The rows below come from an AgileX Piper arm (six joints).
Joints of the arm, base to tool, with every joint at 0 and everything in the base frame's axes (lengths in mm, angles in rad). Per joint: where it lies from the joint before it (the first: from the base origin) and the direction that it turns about. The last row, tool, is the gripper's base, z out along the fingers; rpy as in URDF.
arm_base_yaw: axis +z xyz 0 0 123
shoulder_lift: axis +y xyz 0 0 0
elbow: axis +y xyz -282.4 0 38.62
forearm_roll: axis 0.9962 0 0.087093 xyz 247.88 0 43.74
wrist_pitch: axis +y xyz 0 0 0
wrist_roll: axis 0.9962 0 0.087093 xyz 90.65 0 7.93
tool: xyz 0 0 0 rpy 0 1.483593 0
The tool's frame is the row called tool.
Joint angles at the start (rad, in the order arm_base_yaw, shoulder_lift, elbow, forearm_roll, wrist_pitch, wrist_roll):
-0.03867, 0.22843, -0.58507, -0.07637, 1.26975, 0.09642
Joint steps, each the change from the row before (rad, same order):
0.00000, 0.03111, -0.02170, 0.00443, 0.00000, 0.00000
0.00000, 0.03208, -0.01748, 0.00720, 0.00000, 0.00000
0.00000, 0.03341, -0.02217, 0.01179, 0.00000, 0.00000
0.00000, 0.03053, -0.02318, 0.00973, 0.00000, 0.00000
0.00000, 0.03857, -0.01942, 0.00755, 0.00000, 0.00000
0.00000, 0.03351, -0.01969, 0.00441, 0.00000, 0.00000
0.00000, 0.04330, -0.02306, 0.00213, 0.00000, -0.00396
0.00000, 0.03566, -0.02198, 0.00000, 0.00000, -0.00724
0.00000, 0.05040, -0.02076, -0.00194, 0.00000, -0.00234
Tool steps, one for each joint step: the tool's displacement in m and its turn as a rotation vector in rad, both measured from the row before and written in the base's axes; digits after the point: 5 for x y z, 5 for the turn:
0.00387, 0.00023, 0.00558, 0.00437, 0.00925, 0.00188
0.00452, 0.00045, 0.00426, 0.00711, 0.01434, 0.00298
0.00474, 0.00084, 0.00539, 0.01122, 0.01081, 0.00475
0.00440, 0.00067, 0.00563, 0.00922, 0.00700, 0.00383
0.00629, 0.00041, 0.00418, 0.00771, 0.01887, 0.00288
0.00555, 0.00017, 0.00425, 0.00463, 0.01365, 0.00162
0.00756, -0.00011, 0.00456, 0.00036, 0.02036, 0.00388
0.00637, -0.00025, 0.00437, -0.00380, 0.01404, 0.00579
0.00964, -0.00054, 0.00286, -0.00205, 0.02981, 0.00129

